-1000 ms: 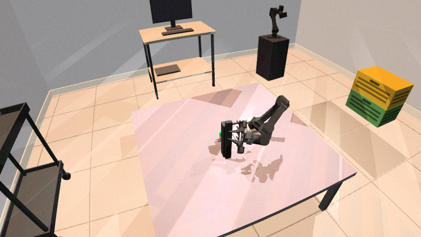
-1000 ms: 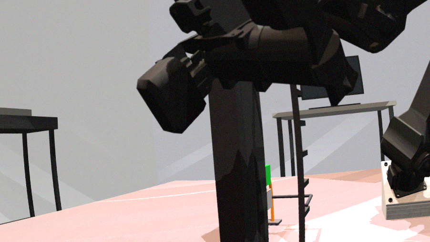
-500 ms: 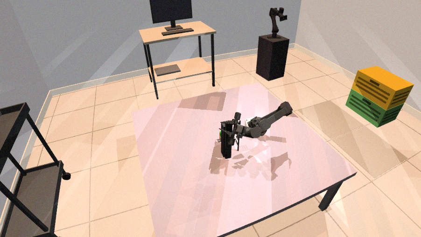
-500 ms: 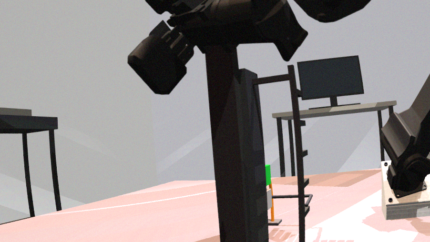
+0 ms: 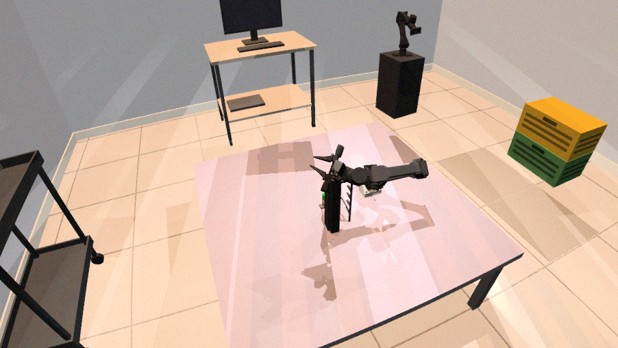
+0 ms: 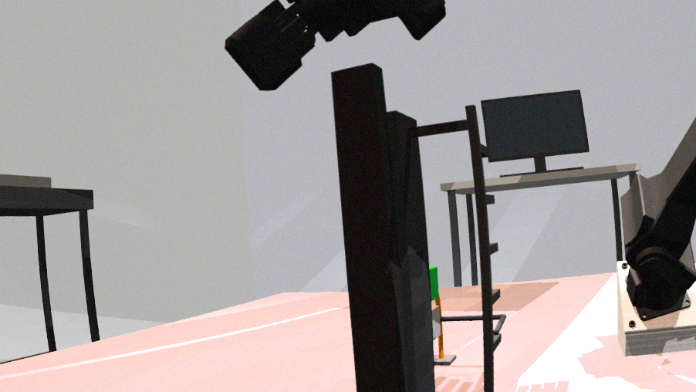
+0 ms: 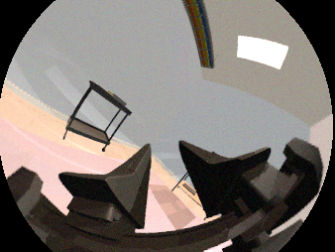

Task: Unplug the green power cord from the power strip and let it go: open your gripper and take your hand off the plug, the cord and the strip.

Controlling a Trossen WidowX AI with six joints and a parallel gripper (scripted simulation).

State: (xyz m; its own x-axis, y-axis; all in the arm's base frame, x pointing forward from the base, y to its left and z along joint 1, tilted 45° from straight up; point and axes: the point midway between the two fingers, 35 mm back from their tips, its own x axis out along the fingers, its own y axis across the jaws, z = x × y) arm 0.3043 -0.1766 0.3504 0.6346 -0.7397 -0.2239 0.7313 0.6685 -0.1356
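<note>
Now: the green plug 280 mm below my gripper tip, 110 mm behind it and 50 mm to the right of it.
</note>
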